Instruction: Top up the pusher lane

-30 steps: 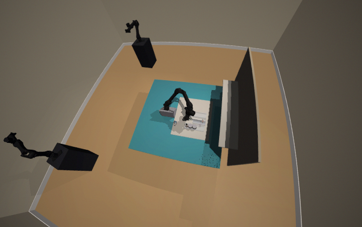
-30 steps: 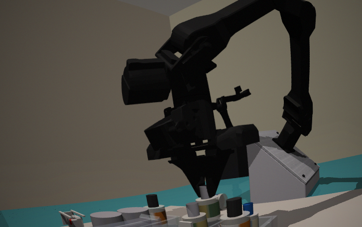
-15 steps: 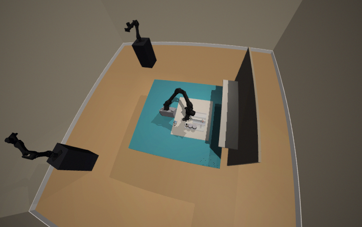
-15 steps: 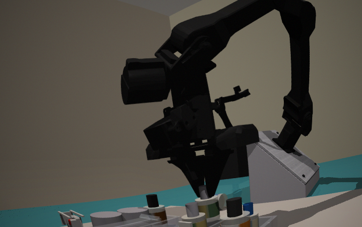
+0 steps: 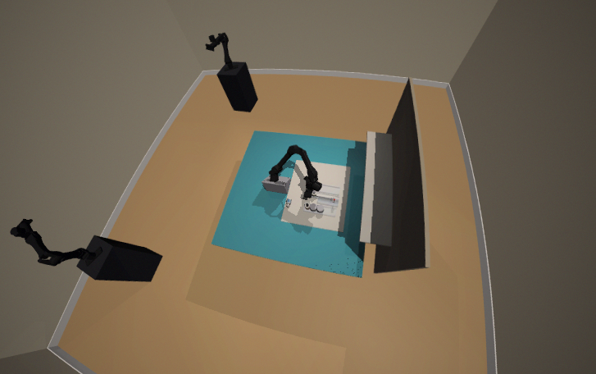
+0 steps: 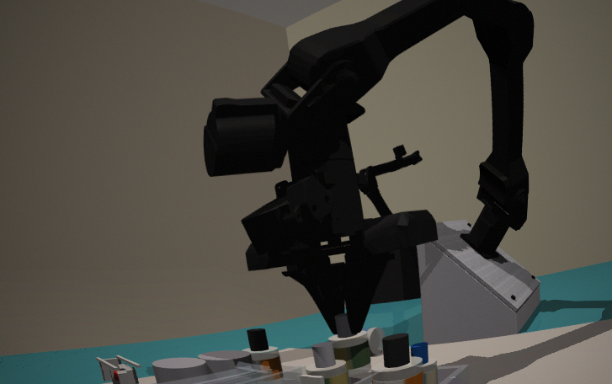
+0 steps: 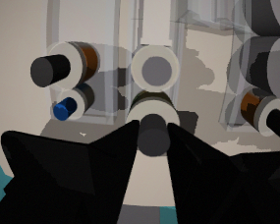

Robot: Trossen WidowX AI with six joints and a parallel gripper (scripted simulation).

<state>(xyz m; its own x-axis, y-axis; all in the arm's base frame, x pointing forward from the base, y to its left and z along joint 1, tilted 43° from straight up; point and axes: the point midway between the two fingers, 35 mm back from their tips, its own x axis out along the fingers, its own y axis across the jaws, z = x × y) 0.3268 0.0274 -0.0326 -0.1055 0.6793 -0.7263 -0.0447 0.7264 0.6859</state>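
The clear-walled lane lies 14 cm ahead of my gripper tip, 6 cm below it and 2 cm to the right of it.
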